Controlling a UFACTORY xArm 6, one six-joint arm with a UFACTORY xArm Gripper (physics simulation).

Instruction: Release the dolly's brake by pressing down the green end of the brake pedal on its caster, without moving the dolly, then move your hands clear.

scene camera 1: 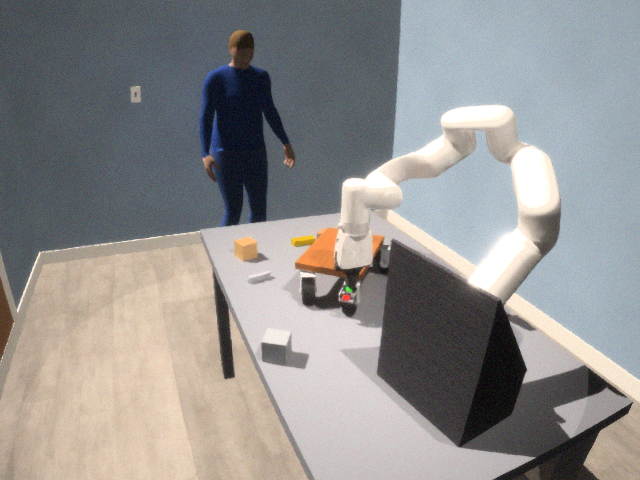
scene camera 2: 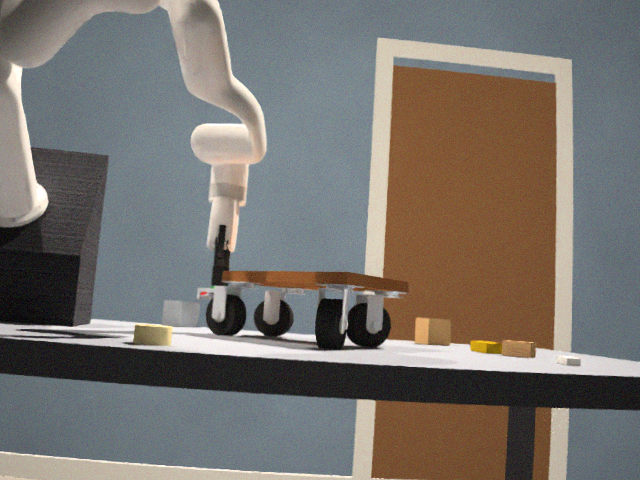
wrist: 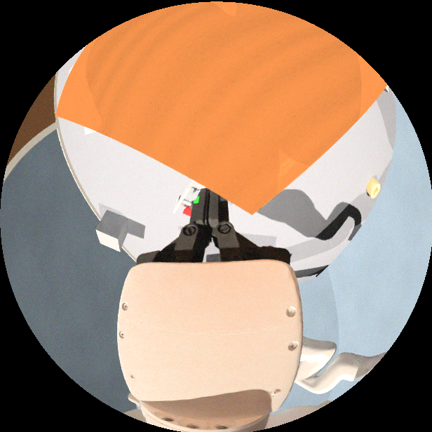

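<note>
The dolly (scene camera 1: 319, 252) (scene camera 2: 310, 279) (wrist: 225, 100) has an orange deck and stands on its casters on the table (scene camera 1: 330, 392). The brake pedal's green end (scene camera 1: 348, 289) (wrist: 196, 199) and red end (scene camera 1: 346, 298) (scene camera 2: 203, 293) (wrist: 187, 211) show on the caster at the deck's near corner. My gripper (scene camera 1: 351, 283) (scene camera 2: 219, 281) (wrist: 211, 199) is shut and empty, pointing down beside the deck's edge. Its fingertips are right at the green end, which they partly hide in the wrist view. Whether they touch it, and the pedal's exact tilt, I cannot tell.
A tall black wedge (scene camera 1: 434, 335) (scene camera 2: 87, 206) stands between the dolly and the arm's base. A grey cube (scene camera 1: 275, 347) (scene camera 2: 180, 313) (wrist: 112, 230), an orange cube (scene camera 1: 245, 249) (scene camera 2: 432, 331) and a yellow block (scene camera 1: 302, 240) (scene camera 2: 485, 346) lie around. A person (scene camera 1: 240, 113) stands behind the table.
</note>
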